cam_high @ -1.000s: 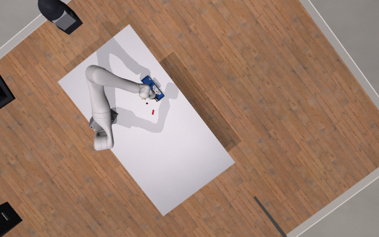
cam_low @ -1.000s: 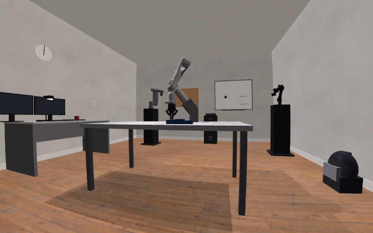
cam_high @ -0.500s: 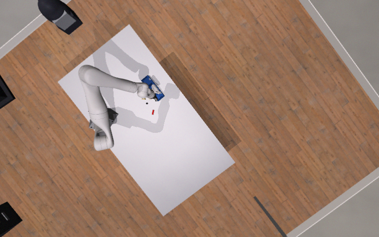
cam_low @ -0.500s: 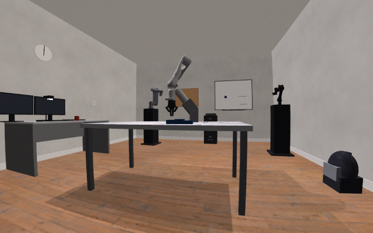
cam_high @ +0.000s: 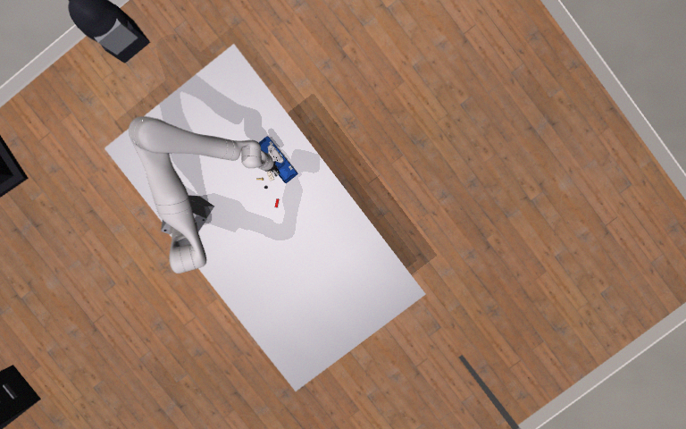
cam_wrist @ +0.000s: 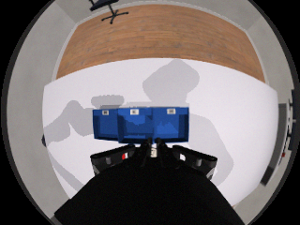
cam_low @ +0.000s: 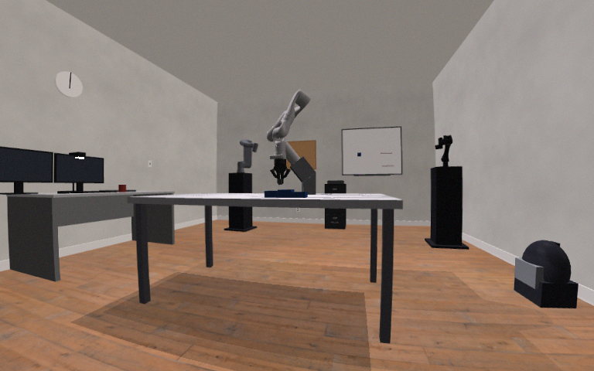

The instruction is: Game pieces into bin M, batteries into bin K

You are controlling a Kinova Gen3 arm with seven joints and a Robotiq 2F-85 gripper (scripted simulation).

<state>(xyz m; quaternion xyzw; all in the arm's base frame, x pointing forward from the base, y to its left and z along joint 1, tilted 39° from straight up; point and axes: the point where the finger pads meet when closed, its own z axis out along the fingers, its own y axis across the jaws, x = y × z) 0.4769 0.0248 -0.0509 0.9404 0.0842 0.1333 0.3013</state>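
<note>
Right now the bin is 7 cm below my hand, 5 cm to the left of it and 2 cm ahead of it. Also, from my hand: red cylinder: 15 cm to the right, 11 cm behind, 9 cm below; then white tile: 9 cm below, 6 cm behind; then black piece: 11 cm behind, 9 cm below, 4 cm to the right.
</note>
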